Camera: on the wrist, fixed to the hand. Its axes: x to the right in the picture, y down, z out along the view.
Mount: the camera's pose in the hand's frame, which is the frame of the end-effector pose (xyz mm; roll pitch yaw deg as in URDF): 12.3 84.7 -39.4 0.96 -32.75 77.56
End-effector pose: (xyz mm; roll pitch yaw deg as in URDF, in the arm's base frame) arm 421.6 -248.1 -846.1 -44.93 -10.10 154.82
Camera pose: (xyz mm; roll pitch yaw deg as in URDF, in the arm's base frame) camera 383.0 -265.5 -930.3 -18.03 9.34 -127.64
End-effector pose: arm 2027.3 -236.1 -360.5 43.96 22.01 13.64
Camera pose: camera 2028.6 -144.9 -336.9 63.26 -55.25 35.87
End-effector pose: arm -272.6 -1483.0 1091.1 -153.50 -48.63 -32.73
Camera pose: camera -314.7 -1567.0 1098.7 -117.36 25.23 -65.80
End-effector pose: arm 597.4 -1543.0 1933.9 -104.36 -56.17 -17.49
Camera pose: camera 643.4 -1619.5 1903.9 -84.60 21.54 2.66
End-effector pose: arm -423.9 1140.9 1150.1 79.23 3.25 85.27
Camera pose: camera -476.9 1161.9 1225.1 144.02 -63.66 26.85
